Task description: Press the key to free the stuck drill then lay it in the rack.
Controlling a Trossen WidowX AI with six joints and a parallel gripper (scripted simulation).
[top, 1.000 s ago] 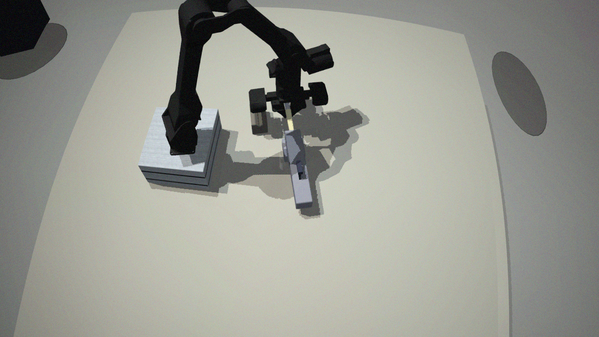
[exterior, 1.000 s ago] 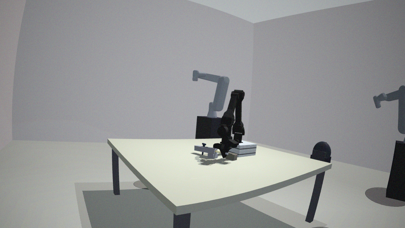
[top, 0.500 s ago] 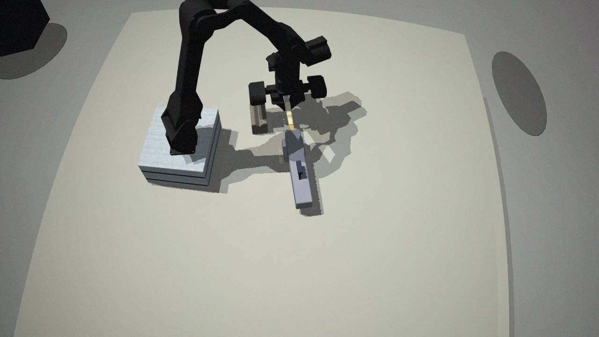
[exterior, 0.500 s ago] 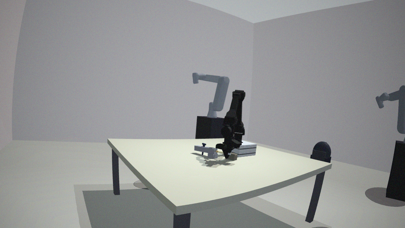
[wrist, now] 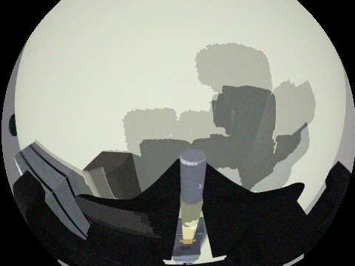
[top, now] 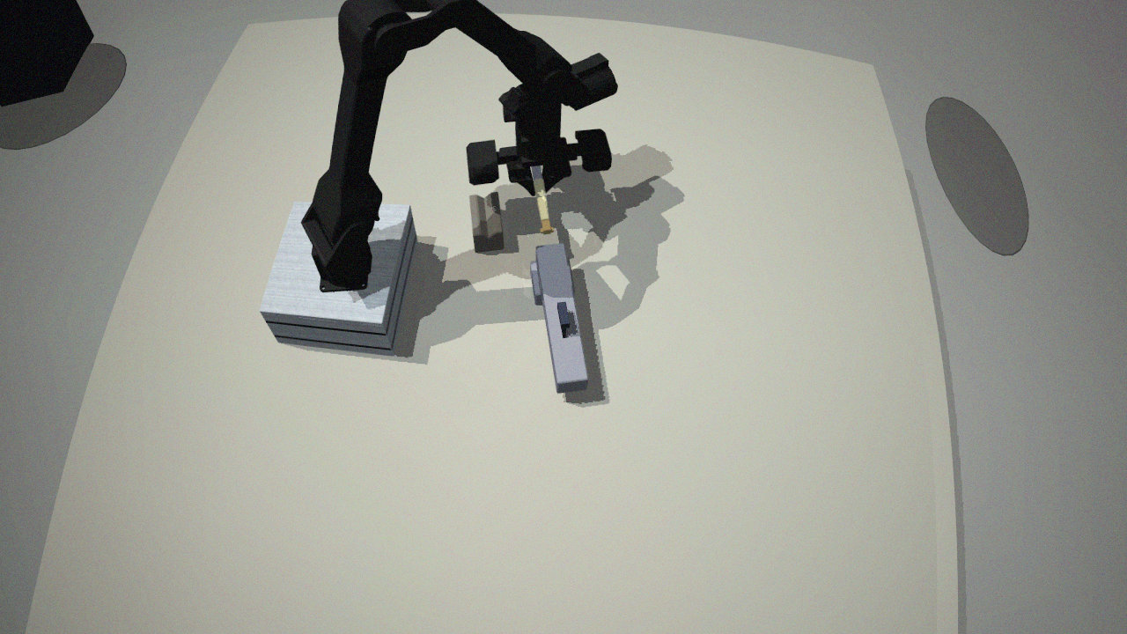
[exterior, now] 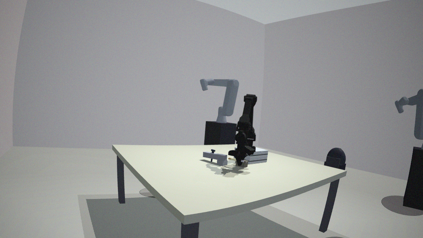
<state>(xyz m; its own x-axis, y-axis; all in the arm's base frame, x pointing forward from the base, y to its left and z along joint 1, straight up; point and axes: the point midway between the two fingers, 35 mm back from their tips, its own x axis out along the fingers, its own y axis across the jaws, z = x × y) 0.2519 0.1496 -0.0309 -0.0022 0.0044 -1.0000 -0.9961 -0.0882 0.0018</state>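
The v-grooved rack is 7 cm behind my gripper tip and 4 cm to the right of it. From my gripper tip the other things lie so: block: 20 cm to the right, 2 cm ahead, 1 cm above; then drill: 4 cm to the right, 3 cm above; then dark key: 23 cm to the right, 3 cm above, 2 cm ahead.
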